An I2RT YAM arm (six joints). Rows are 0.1 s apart.
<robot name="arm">
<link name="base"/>
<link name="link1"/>
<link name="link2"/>
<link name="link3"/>
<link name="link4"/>
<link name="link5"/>
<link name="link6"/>
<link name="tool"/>
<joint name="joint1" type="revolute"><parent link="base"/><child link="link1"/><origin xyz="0.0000 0.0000 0.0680" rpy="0.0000 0.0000 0.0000"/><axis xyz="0 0 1"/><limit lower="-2.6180" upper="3.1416"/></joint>
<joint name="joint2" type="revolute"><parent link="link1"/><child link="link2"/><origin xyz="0.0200 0.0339 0.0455" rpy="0.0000 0.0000 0.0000"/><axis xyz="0 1 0"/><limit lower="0.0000" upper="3.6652"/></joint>
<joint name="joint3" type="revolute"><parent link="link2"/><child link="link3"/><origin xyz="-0.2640 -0.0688 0.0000" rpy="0.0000 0.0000 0.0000"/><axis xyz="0 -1 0"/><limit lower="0.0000" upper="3.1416"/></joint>
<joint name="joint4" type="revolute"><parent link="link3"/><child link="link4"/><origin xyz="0.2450 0.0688 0.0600" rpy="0.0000 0.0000 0.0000"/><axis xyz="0 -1 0"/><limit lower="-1.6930" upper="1.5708"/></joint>
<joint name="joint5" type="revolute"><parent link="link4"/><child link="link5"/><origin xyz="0.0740 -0.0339 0.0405" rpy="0.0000 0.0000 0.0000"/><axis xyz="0 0 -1"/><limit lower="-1.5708" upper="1.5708"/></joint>
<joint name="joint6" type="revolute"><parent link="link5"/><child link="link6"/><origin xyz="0.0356 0.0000 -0.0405" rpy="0.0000 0.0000 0.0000"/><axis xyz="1 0 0"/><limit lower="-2.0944" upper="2.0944"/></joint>
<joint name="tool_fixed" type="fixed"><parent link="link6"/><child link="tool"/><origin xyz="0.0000 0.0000 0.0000" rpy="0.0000 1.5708 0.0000"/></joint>
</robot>
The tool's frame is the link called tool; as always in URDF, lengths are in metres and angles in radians.
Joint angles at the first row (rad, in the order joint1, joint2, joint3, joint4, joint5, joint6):
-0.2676 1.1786 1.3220 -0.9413 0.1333 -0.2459
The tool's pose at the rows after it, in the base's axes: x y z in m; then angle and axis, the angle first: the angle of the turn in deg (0 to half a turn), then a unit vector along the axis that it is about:
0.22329 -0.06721 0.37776 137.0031 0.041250 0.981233 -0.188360
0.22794 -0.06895 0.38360 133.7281 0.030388 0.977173 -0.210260
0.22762 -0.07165 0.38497 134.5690 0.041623 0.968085 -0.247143
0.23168 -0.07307 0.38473 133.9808 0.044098 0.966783 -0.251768
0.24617 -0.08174 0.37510 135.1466 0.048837 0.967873 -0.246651
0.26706 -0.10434 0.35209 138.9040 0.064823 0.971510 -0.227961
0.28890 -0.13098 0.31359 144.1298 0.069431 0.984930 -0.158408
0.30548 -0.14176 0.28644 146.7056 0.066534 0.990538 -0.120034
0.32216 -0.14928 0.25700 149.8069 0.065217 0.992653 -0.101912
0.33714 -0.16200 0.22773 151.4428 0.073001 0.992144 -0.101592
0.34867 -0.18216 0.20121 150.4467 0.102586 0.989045 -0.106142
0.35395 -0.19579 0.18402 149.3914 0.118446 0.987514 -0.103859
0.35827 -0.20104 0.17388 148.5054 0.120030 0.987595 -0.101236
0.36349 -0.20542 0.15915 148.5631 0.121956 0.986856 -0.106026
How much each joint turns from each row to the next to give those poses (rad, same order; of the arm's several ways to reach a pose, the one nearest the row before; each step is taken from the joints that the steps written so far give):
0.0000 0.0000 0.0000 0.0515 0.0298 -0.0091
-0.0004 0.0000 0.0000 0.0702 0.0099 -0.0340
-0.0008 0.0000 0.0000 0.0122 0.0721 -0.0137
-0.0003 0.0103 0.0000 0.0233 0.0057 0.0000
-0.0191 0.0534 0.0000 0.0324 -0.0126 0.0000
-0.0599 0.0999 0.0000 0.0301 -0.0408 0.0008
-0.0698 0.1358 0.0000 0.0039 -0.1282 -0.0004
-0.0156 0.0935 0.0000 0.0240 -0.0602 0.0000
-0.0008 0.0965 0.0000 0.0332 -0.0130 0.0004
-0.0134 0.0965 0.0000 0.0698 0.0069 0.0003
-0.0335 0.0900 0.0000 0.1095 -0.0004 0.0264
-0.0252 0.0565 0.0000 0.0717 -0.0157 0.0114
-0.0073 0.0332 0.0000 0.0454 -0.0133 0.0000
-0.0022 0.0446 0.0000 0.0473 0.0084 -0.0007

